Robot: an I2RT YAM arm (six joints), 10 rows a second.
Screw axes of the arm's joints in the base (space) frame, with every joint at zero. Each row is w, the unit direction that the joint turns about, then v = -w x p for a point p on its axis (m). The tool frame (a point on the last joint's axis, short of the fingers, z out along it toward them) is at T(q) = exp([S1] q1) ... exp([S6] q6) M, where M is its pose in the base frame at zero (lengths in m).
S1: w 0 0 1 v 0 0 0
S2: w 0 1 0 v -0.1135 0 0.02
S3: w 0 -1 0 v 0.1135 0 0.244
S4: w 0 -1 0 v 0.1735 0 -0.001
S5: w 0 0 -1 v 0 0.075 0
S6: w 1 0 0 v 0 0.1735 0
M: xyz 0.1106 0 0.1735 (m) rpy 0 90 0 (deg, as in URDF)
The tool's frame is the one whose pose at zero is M.
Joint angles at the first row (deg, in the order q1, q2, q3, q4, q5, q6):
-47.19 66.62 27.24 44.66 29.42 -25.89
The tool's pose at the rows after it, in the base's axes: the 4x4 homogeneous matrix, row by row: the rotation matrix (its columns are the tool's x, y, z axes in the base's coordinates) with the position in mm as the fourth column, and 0 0 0 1 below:
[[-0.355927 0.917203 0.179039 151.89], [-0.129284 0.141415 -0.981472 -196.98], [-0.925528 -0.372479 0.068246 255.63], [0 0 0 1]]
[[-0.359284 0.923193 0.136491 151.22], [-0.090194 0.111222 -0.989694 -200.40], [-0.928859 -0.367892 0.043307 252.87], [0 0 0 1]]
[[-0.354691 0.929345 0.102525 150.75], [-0.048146 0.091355 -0.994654 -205.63], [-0.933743 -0.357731 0.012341 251.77], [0 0 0 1]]
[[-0.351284 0.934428 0.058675 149.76], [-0.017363 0.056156 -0.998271 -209.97], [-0.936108 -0.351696 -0.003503 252.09], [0 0 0 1]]
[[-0.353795 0.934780 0.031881 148.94], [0.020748 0.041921 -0.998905 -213.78], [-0.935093 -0.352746 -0.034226 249.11], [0 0 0 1]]
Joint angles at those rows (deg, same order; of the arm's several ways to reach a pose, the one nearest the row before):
-48.08 66.95 27.55 43.99 31.50 -24.33
-48.45 67.73 28.03 42.68 33.66 -23.26
-49.17 68.56 29.20 40.23 34.94 -21.46
-49.75 69.26 30.19 38.83 36.89 -20.44
-50.33 69.99 30.87 36.64 37.82 -19.14

